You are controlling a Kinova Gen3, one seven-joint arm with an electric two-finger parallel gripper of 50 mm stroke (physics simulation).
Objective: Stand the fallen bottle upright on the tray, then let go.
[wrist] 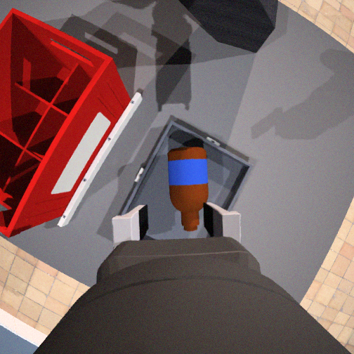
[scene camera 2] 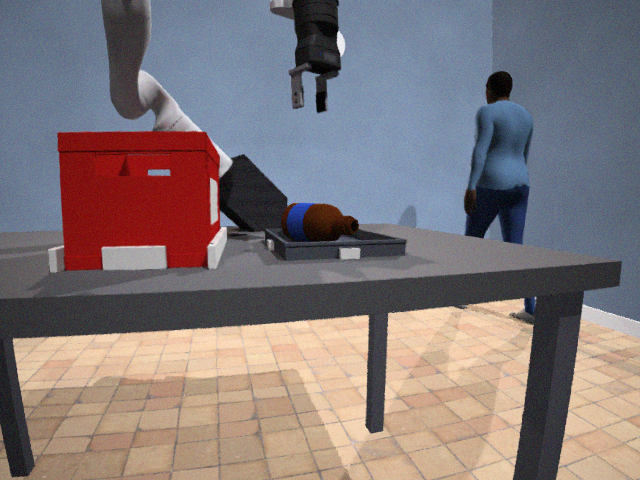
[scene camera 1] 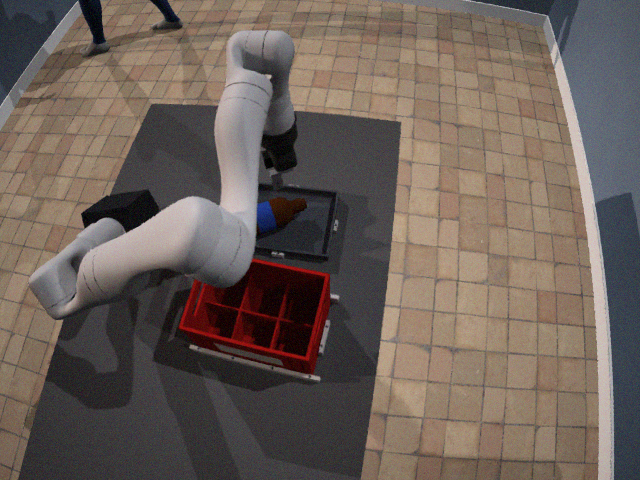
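Where they show: gripper, fingertip midpoint: [scene camera 2: 310, 109] [scene camera 1: 274, 176]; arm's base at its link origin: [scene camera 2: 220, 173] [scene camera 1: 109, 235].
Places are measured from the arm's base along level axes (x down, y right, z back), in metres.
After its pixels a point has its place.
Note:
The brown bottle with a blue label [scene camera 1: 283, 211] @(x 0.083, y -0.101, z -0.416 m) [scene camera 2: 324, 222] @(x 0.109, y -0.102, z -0.436 m) [wrist: 188, 172] lies on its side in the shallow dark tray [scene camera 1: 310, 235] @(x 0.150, y -0.069, z -0.480 m) [scene camera 2: 377, 249] @(x 0.144, y -0.139, z -0.547 m) [wrist: 154, 200]. In scene camera 2 its neck points right; in the wrist view its neck points down towards the fingers. In scene camera 1 the arm hides its base end. My gripper [scene camera 1: 277, 180] @(x -0.088, y -0.085, z -0.415 m) [scene camera 2: 309, 109] @(x -0.088, y -0.085, z -0.415 m) [wrist: 175, 215] is open and empty, fingers pointing down. It hangs well above the bottle and tray, touching neither. In the wrist view the neck appears between the fingertips, nearer the right one, but far below them.
A tall red crate with compartments [scene camera 1: 319, 330] @(x 0.057, y 0.207, z -0.504 m) [scene camera 2: 134, 217] @(x 0.089, y 0.200, z -0.506 m) [wrist: 114, 85] stands beside the tray, with pale strips along its base. A black block [scene camera 1: 119, 206] @(x -0.036, y -0.059, z -0.031 m) [scene camera 2: 250, 196] @(x 0.062, y -0.067, z -0.058 m) [wrist: 240, 25] is at the arm's base. A person [scene camera 1: 93, 20] [scene camera 2: 504, 144] stands beyond the table.

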